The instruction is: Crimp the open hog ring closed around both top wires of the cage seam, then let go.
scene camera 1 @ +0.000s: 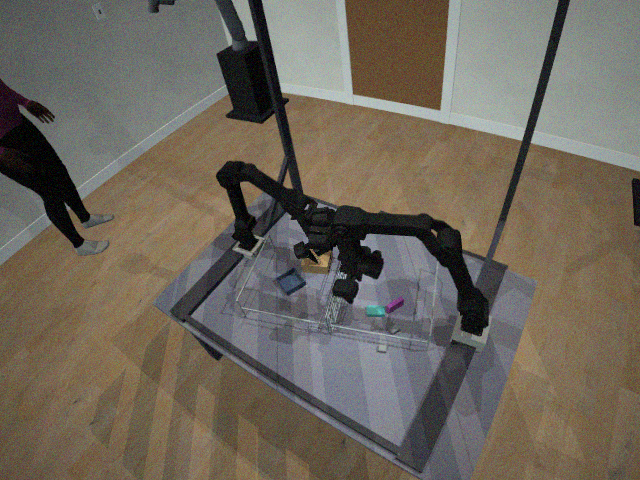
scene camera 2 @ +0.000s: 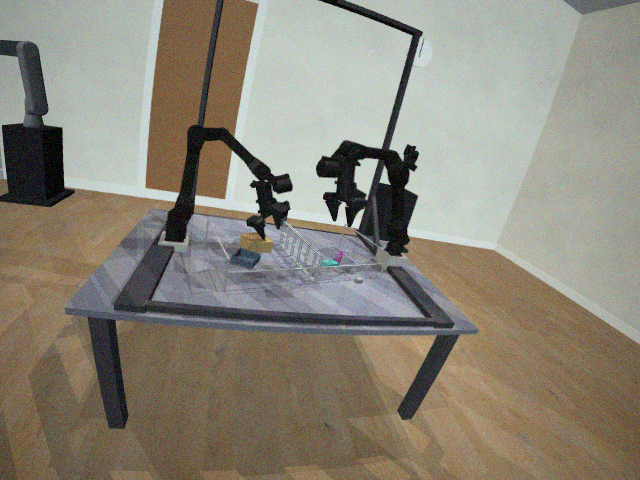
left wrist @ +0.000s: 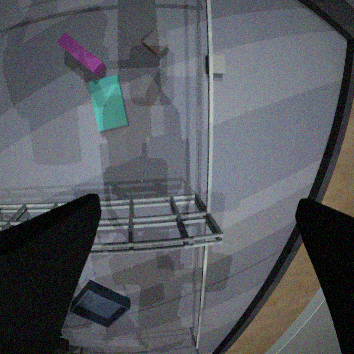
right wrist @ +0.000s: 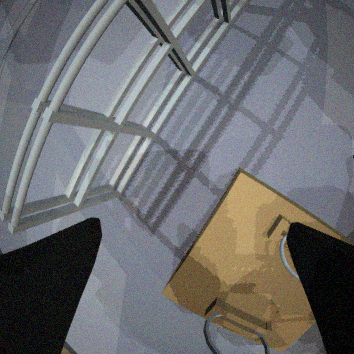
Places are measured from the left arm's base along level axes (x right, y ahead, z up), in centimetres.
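Pixels of known places: left gripper, fingertip midpoint: [scene camera 2: 341,224] [left wrist: 203,207]; right gripper, fingertip midpoint: [scene camera 1: 328,257] [scene camera 2: 271,234] [right wrist: 198,232]; left arm's base, link origin: [scene camera 1: 473,324] [scene camera 2: 393,252]; right arm's base, link origin: [scene camera 1: 248,243] [scene camera 2: 174,237].
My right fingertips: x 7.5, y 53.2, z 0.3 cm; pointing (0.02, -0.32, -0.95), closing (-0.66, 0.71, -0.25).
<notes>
For each thing: its top centre in the pictures, then the offset to it from my right fingertips. "pt": a spot on its surface instead.
- wooden block, top centre: [right wrist: 271,291] [scene camera 1: 316,255] [scene camera 2: 257,235] dx -0.2, dy +5.4, dz -1.1 cm
- open ring, surface spot: [right wrist: 205,332] pt dx +3.1, dy +4.2, dz +1.0 cm
- blue tray, top centre: [left wrist: 98,310] [scene camera 2: 246,254] [scene camera 1: 290,279] dx -11.8, dy +10.4, dz -3.9 cm
- teal block, top centre: [left wrist: 107,102] [scene camera 1: 375,310] [scene camera 2: 330,262] dx -11.2, dy -22.6, dz -4.9 cm
- magenta bar, top centre: [left wrist: 77,51] [scene camera 1: 395,302] dx -7.1, dy -27.9, dz -2.9 cm
- small white block, top centre: [left wrist: 216,63] [scene camera 1: 382,347] dx -23.1, dy -29.7, dz -4.9 cm
The cage seam [scene camera 1: 338,304] [scene camera 2: 299,248] [left wrist: 131,220] [right wrist: 48,116] stands upright, its two top wires side by side. A wooden block [scene camera 1: 316,266] [scene camera 2: 256,245] [right wrist: 235,225] lies beside it. In the right wrist view one open ring [right wrist: 205,332] stands at the block's near slot; another ring [right wrist: 283,255] is partly hidden by a finger. I see no ring on the top wires. My left gripper [scene camera 2: 342,219] [left wrist: 203,207] is open and empty, high above the seam area. My right gripper [scene camera 2: 271,232] [right wrist: 198,232] is open and empty, above the block and seam's end.
A blue tray [scene camera 1: 290,282] [scene camera 2: 245,258] [left wrist: 100,302] lies left of the seam in scene camera 1. A teal block [scene camera 1: 375,311] [left wrist: 110,107], a magenta bar [scene camera 1: 394,304] [left wrist: 82,55] and a small white block [scene camera 1: 382,348] [left wrist: 217,65] lie to the right. The arms overlap there.
</notes>
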